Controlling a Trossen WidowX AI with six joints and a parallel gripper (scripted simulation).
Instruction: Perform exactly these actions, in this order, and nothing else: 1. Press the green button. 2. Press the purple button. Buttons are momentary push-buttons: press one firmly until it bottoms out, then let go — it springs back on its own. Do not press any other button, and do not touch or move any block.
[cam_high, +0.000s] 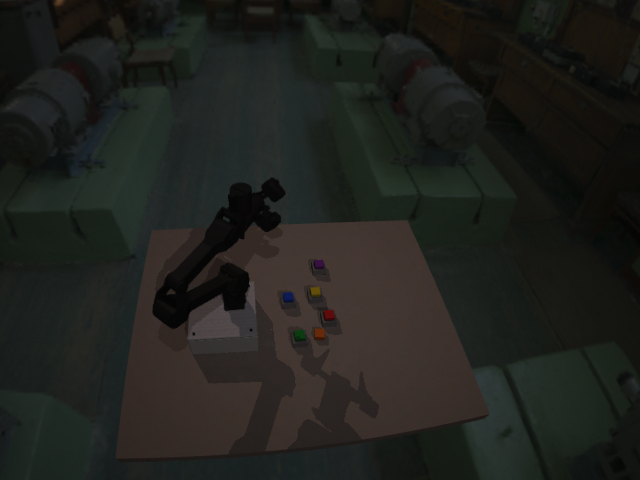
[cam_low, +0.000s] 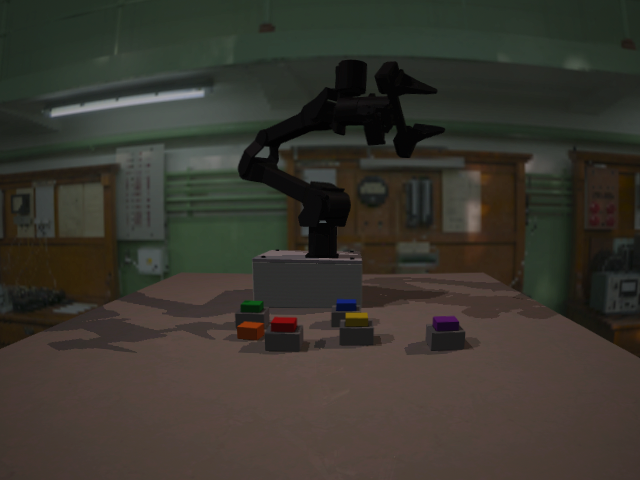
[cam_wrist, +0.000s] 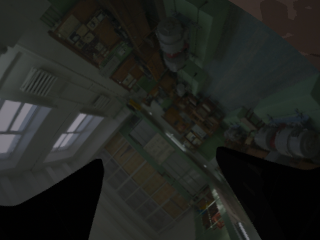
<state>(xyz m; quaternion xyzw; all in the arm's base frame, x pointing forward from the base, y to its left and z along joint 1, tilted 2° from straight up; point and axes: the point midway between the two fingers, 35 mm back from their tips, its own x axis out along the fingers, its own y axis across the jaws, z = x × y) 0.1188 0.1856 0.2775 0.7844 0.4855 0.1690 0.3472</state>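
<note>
My gripper tip is now 33 cm to the left of the green button, 33 cm above it and 7 cm short of it. The rest, counted from my gripper tip: yellow button: 33 cm below, 16 cm to the right, 15 cm ahead; then purple button: 33 cm below, 18 cm ahead, 3 cm to the right; then blue button: 33 cm below, 17 cm to the right, 5 cm ahead.
</note>
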